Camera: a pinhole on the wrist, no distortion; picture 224 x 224 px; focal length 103.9 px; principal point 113.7 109.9 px. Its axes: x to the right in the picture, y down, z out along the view. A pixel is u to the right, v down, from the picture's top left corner.
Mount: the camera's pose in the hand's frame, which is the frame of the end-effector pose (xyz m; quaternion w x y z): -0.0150 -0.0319 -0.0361 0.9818 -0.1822 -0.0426 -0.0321
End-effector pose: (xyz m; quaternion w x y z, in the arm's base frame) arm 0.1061 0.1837 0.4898 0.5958 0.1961 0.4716 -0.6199
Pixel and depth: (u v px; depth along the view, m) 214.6 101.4 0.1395
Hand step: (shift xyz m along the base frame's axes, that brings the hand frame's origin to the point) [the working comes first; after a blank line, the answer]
In the camera's frame: 0.1355 -0.0114 0.1395

0.0133 -0.1505 -0.0351
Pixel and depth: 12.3 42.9 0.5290
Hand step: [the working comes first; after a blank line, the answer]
In the camera's frame: -0.5163 -0.3411 0.5290

0.1706 -0.1242 0.7771
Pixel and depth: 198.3 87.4 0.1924
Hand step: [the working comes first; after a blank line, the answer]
In the camera's frame: 0.1567 -0.0417 0.1924

0.0205 -0.2110 -0.0139
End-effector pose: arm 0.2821 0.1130 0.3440 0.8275 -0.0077 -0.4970 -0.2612
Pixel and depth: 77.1 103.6 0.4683
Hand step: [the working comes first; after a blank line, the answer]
In the camera's frame: -0.1650 -0.0284 0.4683

-0.3497 0.3007 0.0507
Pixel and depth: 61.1 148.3 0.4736
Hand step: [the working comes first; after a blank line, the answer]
In the camera's frame: -0.2398 0.1750 0.4736

-0.2247 0.4737 0.0126
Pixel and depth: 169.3 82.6 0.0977
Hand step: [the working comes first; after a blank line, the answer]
In the camera's frame: 0.0523 -0.0257 0.0977

-0.0562 -0.0130 0.0522
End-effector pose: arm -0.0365 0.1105 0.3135 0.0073 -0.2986 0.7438 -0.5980
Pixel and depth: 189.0 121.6 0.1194
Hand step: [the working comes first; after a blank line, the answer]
In the camera's frame: 0.0865 0.0134 0.1194

-0.0318 -0.0961 -0.0178
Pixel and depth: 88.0 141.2 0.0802
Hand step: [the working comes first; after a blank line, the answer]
In the camera's frame: -0.0198 0.0242 0.0802

0.0331 -0.0051 -0.0396
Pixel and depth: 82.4 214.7 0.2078
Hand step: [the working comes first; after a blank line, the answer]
In the camera's frame: -0.0626 0.2096 0.2078

-0.0146 -0.0080 -0.2637
